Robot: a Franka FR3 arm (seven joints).
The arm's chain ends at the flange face. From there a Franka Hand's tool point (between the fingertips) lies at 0.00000 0.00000 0.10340 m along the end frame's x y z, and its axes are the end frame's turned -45 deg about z.
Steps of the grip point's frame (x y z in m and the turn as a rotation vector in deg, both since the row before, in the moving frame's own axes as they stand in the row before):
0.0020 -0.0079 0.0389 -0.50 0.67 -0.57
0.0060 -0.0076 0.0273 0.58 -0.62 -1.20
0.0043 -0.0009 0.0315 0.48 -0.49 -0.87
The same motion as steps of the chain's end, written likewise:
-0.0057 -0.0068 0.0389 0.12 0.83 -0.57
0.0004 -0.0097 0.0273 -0.03 -0.85 -1.20
0.0036 -0.0037 0.0315 -0.01 -0.69 -0.87

